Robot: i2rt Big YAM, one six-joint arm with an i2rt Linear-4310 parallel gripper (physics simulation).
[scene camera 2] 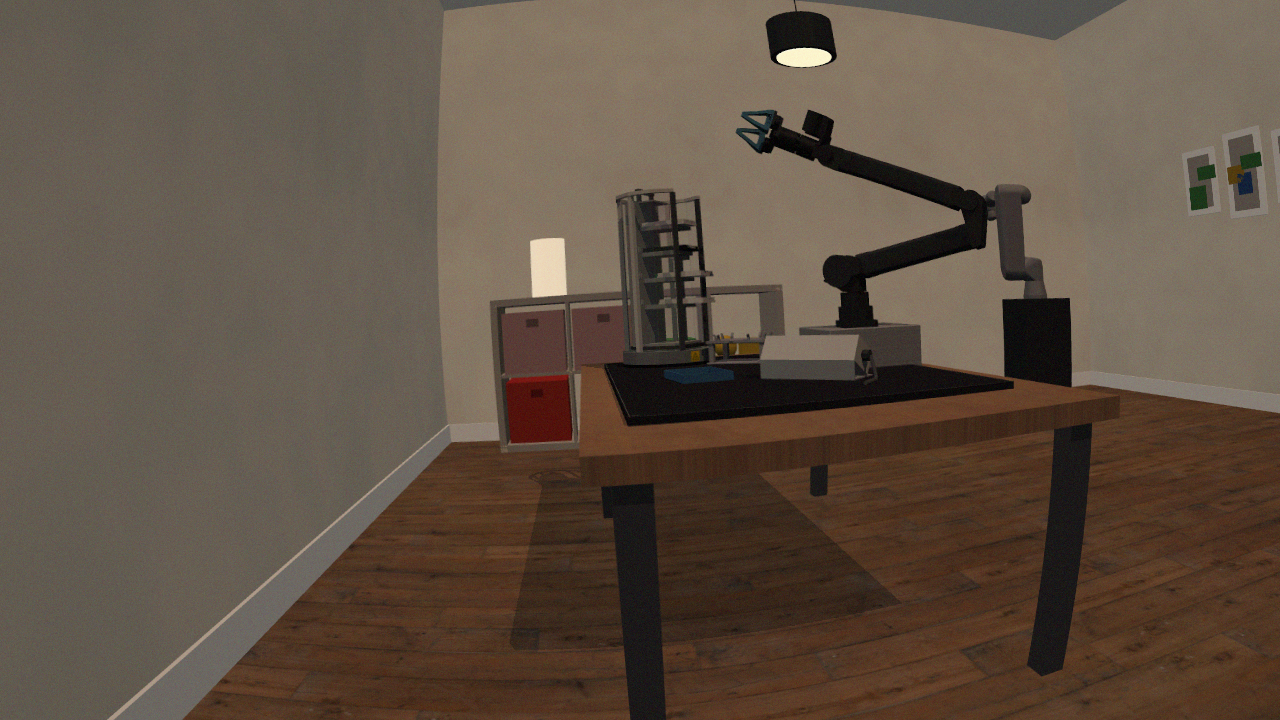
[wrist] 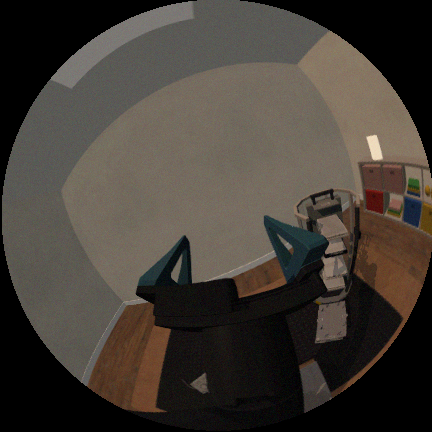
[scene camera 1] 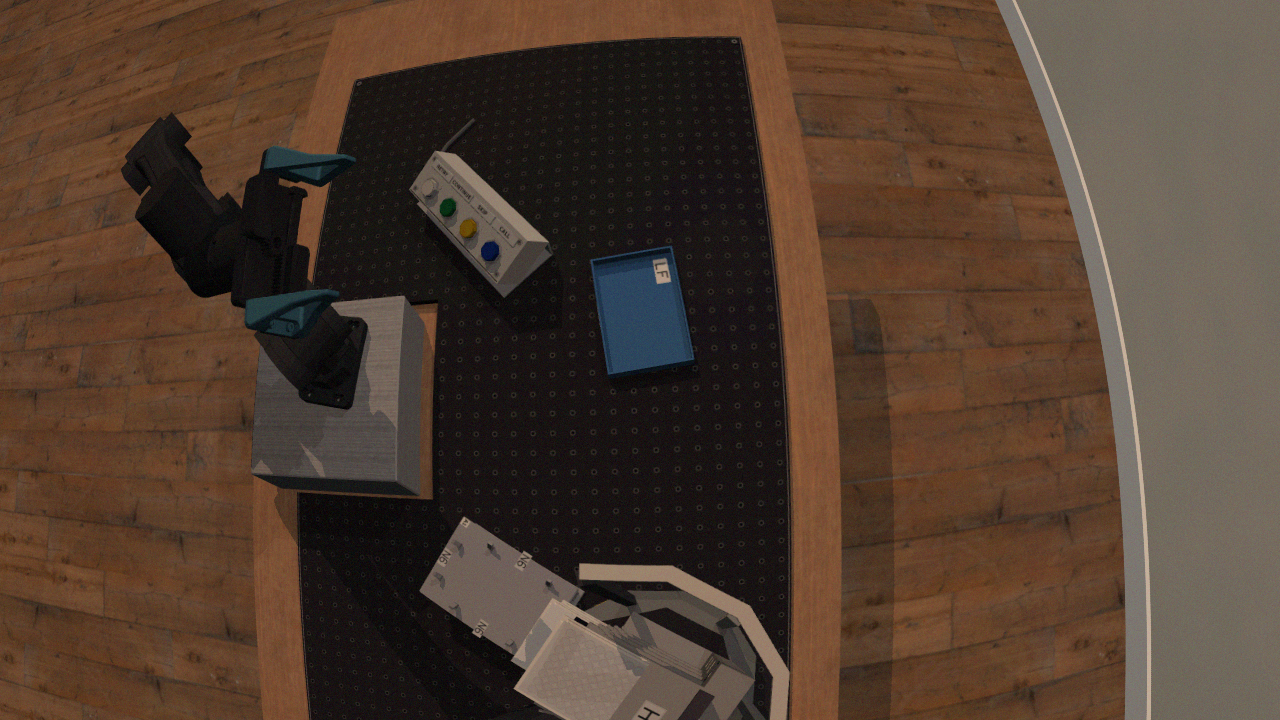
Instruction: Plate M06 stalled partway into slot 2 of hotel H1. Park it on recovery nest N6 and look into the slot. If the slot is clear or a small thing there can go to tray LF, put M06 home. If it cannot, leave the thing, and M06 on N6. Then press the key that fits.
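Frame: origin at the arm's base, x back, y right, z up, level; millimetres.
Seen in the pictures: gripper, fingertip midpoint: [scene camera 2: 738,122] [wrist: 224,229] [scene camera 1: 341,223]; arm's base, origin of the base link: [scene camera 2: 856,326] [scene camera 1: 334,362].
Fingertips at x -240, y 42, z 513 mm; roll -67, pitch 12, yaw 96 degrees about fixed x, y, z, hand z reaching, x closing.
Offsets run from my fingertips to a thing's top centre. "spot": to the spot under its first point.
My gripper [scene camera 1: 344,229] [scene camera 2: 739,123] [wrist: 224,229] is open and empty, raised high above the table on the key box's side, away from the hotel. Hotel H1 [scene camera 1: 581,671] [scene camera 2: 631,268] is a tall rack with several pale plates at different heights; it also shows right of the fingers in the wrist view. Which plate is M06, and what lies in slot 2, I cannot tell. Nest N6 @(dx -22, dy +208, dz -525 mm) [scene camera 1: 496,586] [wrist: 331,322] is a light grey plate with small posts beside the hotel, with no plate on it. Blue tray LF @(dx -143, dy -178, dz -584 mm) [scene camera 1: 642,317] [scene camera 2: 698,374] is empty.
The key box @(dx +96, dy -284, dz -517 mm) [scene camera 1: 528,255] [scene camera 2: 810,358] has white, green, yellow and blue keys and a cable at its far end. The grey base block [scene camera 1: 358,447] [scene camera 2: 895,340] carries the arm. Hotel rails @(spot: dx -244, dy +181, dz -136 mm) [scene camera 1: 675,574] curve beside its plates. A shelf unit [scene camera 2: 497,385] stands behind the table.
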